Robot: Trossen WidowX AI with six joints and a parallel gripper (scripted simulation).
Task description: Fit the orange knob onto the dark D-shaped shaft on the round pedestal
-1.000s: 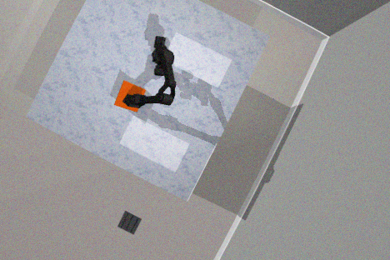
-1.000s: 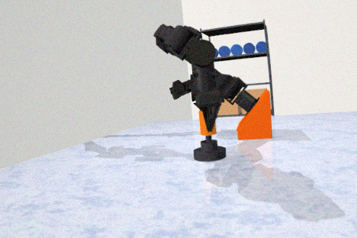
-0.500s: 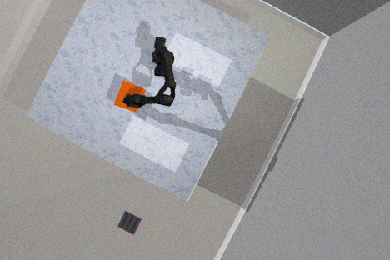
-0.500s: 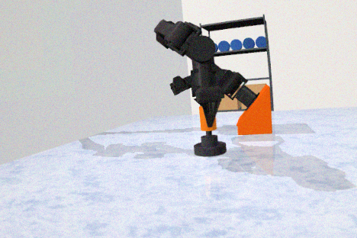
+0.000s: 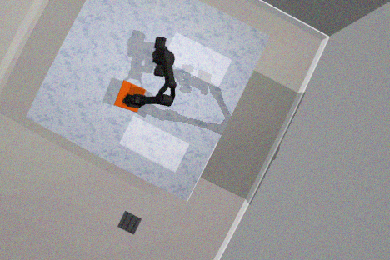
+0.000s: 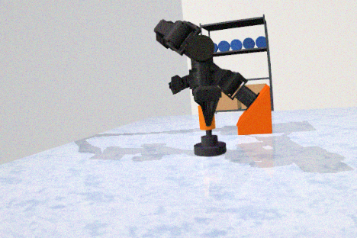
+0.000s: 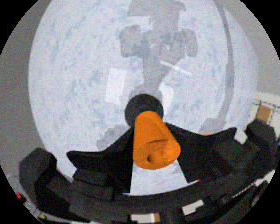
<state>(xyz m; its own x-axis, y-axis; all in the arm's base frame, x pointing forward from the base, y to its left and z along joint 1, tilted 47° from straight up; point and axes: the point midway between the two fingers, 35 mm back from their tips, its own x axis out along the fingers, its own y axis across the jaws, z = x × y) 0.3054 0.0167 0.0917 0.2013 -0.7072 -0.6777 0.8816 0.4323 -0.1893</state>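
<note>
Right now my gripper tip is 20 mm below the orange knob. Round my gripper tip: dark round pedestal (40 mm below).
</note>
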